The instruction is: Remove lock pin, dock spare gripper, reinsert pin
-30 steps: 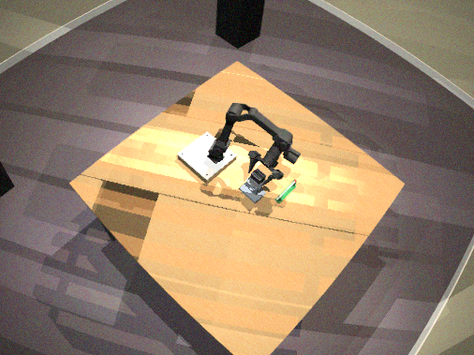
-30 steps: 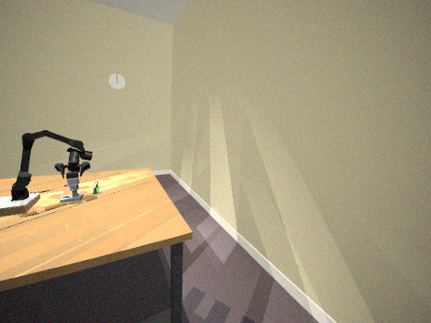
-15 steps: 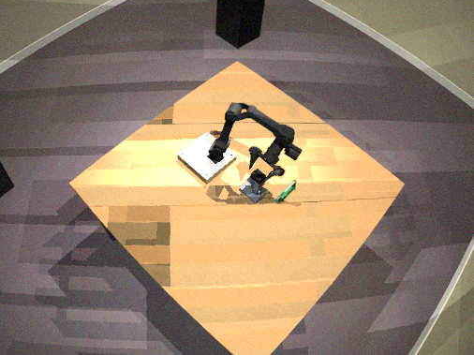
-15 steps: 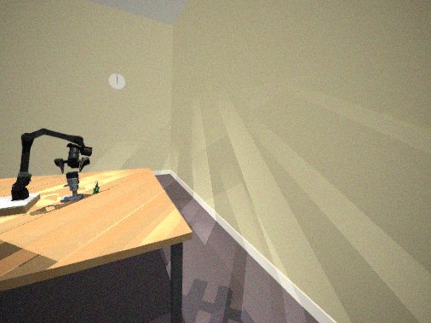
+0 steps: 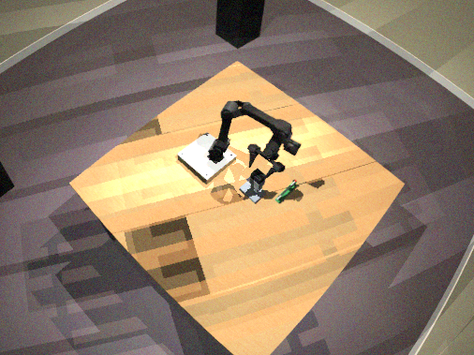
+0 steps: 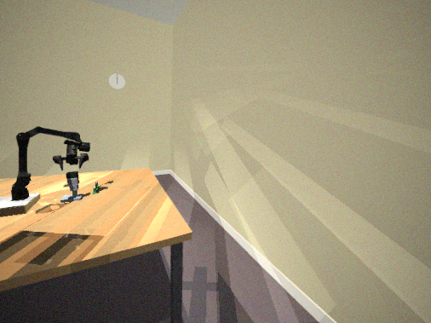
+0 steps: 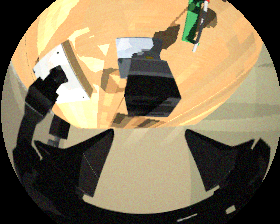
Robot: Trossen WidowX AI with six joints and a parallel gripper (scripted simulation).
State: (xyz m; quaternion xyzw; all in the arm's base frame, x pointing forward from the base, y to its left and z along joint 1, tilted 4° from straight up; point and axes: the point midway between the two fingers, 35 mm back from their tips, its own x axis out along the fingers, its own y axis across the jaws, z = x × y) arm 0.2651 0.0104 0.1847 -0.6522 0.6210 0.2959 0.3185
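My gripper tip is 110 mm short of the green strip, 130 mm to the right of it and 180 mm above it. Round my gripper tip: spare gripper 10 mm to the left, 80 mm below; grey mount 20 mm to the left, 150 mm below.
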